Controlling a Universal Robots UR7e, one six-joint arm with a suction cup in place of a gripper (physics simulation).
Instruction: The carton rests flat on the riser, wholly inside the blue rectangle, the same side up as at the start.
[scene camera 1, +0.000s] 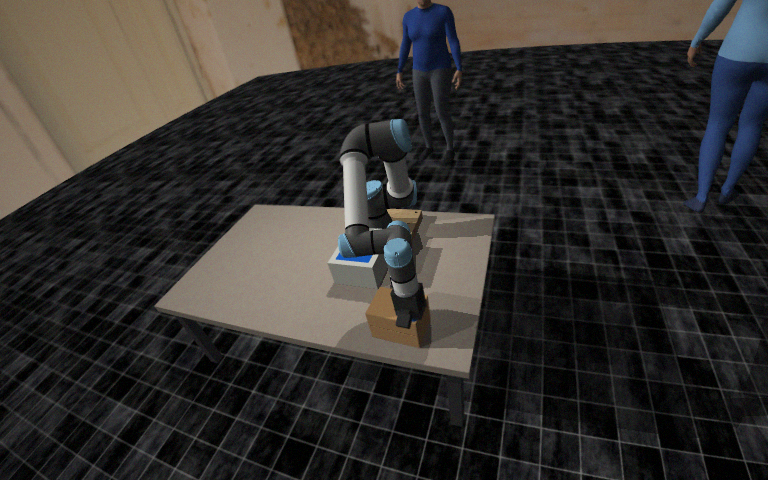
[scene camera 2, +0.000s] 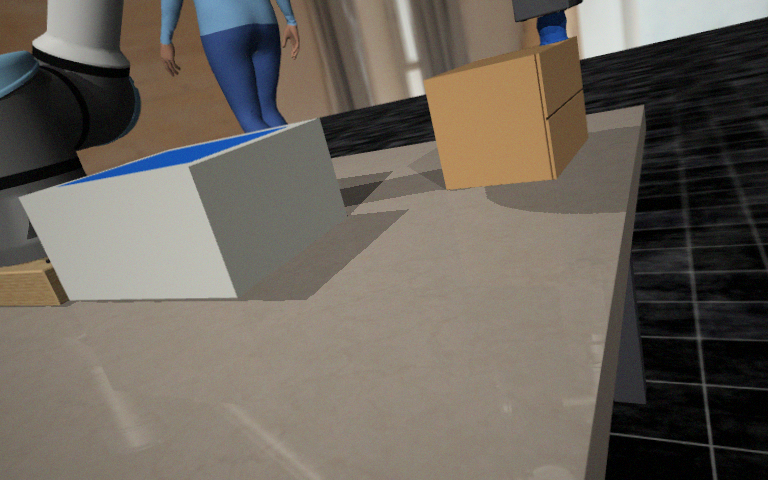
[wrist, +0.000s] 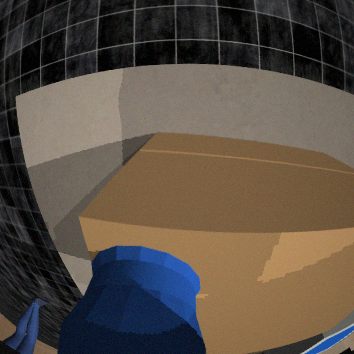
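Pixels of known places: hand, tool point: (scene camera 1: 413, 319) (wrist: 149, 256); arm's base, link origin: (scene camera 1: 377, 226).
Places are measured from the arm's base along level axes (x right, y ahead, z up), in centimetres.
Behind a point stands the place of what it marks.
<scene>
The brown carton (scene camera 1: 384, 323) @(y 63.8, x -12.2, z 5.5 cm) (scene camera 2: 490, 124) @(y 56.2, x -7.5, z 2.7 cm) (wrist: 228, 189) @(y 65.7, x -19.2, z 6.5 cm) is near the table's front right edge, to the right of the riser and apart from it. It seems to hang slightly tilted, just above the table top. My blue suction cup (wrist: 147, 281) (scene camera 2: 552, 26) presses on the carton's top face and holds it. The white-grey riser (scene camera 1: 353, 273) @(y 36.3, x 4.5, z 3.3 cm) (scene camera 2: 141, 232) @(y 25.5, x 13.4, z 2.7 cm) stands mid-table, and its top carries the blue rectangle (scene camera 1: 354, 258) @(y 32.2, x 3.9, z 7.8 cm) (scene camera 2: 177, 154) @(y 23.1, x 1.5, z 7.8 cm) (wrist: 333, 341) @(y 23.3, x 5.1, z 7.8 cm). The arm partly covers the rectangle in scene camera 1.
The grey table (scene camera 1: 271, 269) @(y 23.8, x 49.8, z -4.2 cm) (scene camera 2: 425, 335) @(y 53.2, x 24.2, z -4.2 cm) stands on a dark tiled floor. A small brown box (scene camera 1: 407, 216) @(y -7.1, x -14.1, z 0.0 cm) lies behind the arm's base. A person in blue (scene camera 1: 430, 67) stands behind the table, and another person (scene camera 2: 239, 51) stands beyond it.
</scene>
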